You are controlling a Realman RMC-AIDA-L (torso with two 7-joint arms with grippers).
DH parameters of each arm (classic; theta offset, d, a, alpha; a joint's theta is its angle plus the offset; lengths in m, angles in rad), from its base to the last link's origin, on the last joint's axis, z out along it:
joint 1: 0 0.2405 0 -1.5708
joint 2: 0 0 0 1.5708
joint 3: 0 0.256 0 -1.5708
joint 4: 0 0 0 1.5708
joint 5: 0 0.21 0 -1.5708
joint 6: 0 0 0 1.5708
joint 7: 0 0.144 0 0
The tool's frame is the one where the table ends.
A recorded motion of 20 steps. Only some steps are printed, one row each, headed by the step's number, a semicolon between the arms.
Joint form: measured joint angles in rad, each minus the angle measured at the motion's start. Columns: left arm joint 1, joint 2, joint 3, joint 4, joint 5, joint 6, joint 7; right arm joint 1, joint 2, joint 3, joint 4, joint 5, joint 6, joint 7.
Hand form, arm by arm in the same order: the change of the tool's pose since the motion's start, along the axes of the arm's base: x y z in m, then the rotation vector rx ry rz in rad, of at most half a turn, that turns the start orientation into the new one. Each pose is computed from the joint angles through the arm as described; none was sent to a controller.
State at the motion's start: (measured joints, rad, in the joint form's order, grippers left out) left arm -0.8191 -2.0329 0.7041 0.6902 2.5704 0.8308 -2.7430; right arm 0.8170 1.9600 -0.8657 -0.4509 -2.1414 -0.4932 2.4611
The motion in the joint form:
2: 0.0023 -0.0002 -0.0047 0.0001 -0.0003 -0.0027 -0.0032; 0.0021 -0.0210 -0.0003 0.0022 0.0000 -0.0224 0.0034
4: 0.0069 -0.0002 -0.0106 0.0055 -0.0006 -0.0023 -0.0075; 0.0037 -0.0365 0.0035 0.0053 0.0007 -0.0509 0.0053
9: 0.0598 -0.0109 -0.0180 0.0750 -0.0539 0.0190 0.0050; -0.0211 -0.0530 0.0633 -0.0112 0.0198 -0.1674 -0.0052
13: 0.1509 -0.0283 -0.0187 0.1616 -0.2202 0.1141 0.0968; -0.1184 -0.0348 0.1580 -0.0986 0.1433 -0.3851 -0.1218
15: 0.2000 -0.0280 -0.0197 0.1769 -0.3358 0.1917 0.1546; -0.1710 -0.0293 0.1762 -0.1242 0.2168 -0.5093 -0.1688
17: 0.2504 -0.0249 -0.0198 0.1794 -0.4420 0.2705 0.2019; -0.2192 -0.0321 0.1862 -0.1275 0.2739 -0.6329 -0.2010
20: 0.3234 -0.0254 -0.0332 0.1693 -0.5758 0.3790 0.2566; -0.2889 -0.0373 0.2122 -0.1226 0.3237 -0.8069 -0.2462
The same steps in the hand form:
2: -0.0015 -0.0004 0.0007 0.0063 -0.0048 0.0063; 0.0008 0.0018 0.0082 -0.0054 -0.0022 0.0035
4: -0.0032 -0.0010 0.0028 0.0149 -0.0103 0.0133; 0.0011 0.0021 0.0131 -0.0183 0.0044 0.0064
9: -0.0107 -0.0088 0.0138 0.0582 -0.0472 0.0156; 0.0060 -0.0065 0.0201 -0.0531 0.0861 0.0068
13: -0.0150 -0.0289 0.0191 0.0607 -0.1466 -0.0379; 0.0118 -0.0336 0.0270 -0.0819 0.2341 0.0943
15: -0.0170 -0.0429 0.0187 0.0399 -0.2295 -0.0743; 0.0135 -0.0518 0.0270 -0.1137 0.3139 0.1498
17: -0.0208 -0.0587 0.0180 0.0187 -0.3134 -0.1037; 0.0168 -0.0718 0.0262 -0.1571 0.3899 0.1952
20: -0.0288 -0.0838 0.0170 0.0047 -0.4393 -0.1319; 0.0243 -0.1039 0.0265 -0.2148 0.4829 0.2550

